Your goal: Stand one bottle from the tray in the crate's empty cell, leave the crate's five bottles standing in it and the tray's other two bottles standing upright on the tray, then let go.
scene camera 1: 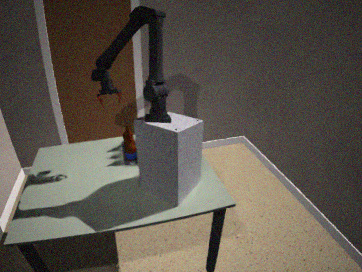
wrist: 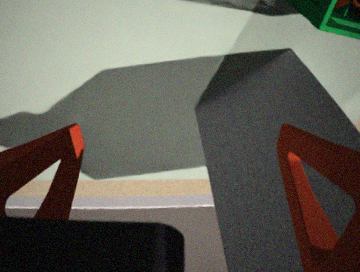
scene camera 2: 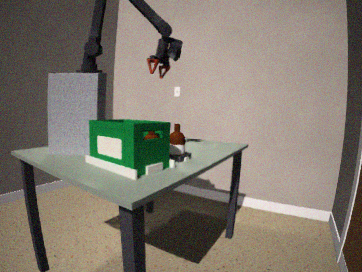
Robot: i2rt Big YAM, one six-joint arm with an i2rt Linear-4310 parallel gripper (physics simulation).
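Places are measured from the arm's base along level axes (x ahead, y left, z up), in centimetres.
Where they show: gripper, fingertip midpoint: [scene camera 1: 111,106] [wrist: 180,135] [scene camera 2: 156,76]; arm's base, link origin: [scene camera 1: 157,119] [scene camera 2: 89,73].
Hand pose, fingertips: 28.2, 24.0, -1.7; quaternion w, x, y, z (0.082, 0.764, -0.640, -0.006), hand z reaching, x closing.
Note:
Each offset is from my fingertips to the centre of the thing, as dx, dy, dz. "spot": to the spot under its first point. Level surfaces: height alone.
My gripper [scene camera 1: 110,100] [scene camera 2: 157,74] [wrist: 180,135] is open and empty, high above the table. The green crate @(+13.2, -29.7, -31.3) [scene camera 2: 111,130] stands on the table, well below the gripper; one corner of the crate [wrist: 314,14] shows at the top right of the wrist view. A brown bottle top @(spot: +23.4, -27.0, -27.5) [scene camera 2: 151,135] shows through its handle hole; its cells and the other bottles in it are mostly hidden. A brown bottle with a white label @(+19.8, -6.6, -31.9) [scene camera 2: 177,138] stands upright on the dark tray @(spot: +25.3, -6.5, -38.6) [scene camera 2: 186,157] beside the crate. A brown bottle with a blue label @(+2.5, -8.2, -31.9) [scene camera 1: 130,146] stands partly behind the pedestal.
The tall grey pedestal [scene camera 1: 157,160] [scene camera 2: 75,112] [wrist: 250,125] carries the arm's base and hides the crate in scene camera 1. White strips @(spot: +17.0, -40.1, -38.4) [scene camera 2: 112,167] lie along the crate's foot. The table's @(dz -40.1) [scene camera 1: 85,190] [scene camera 2: 215,152] surface carries the arm's and pedestal's shadows.

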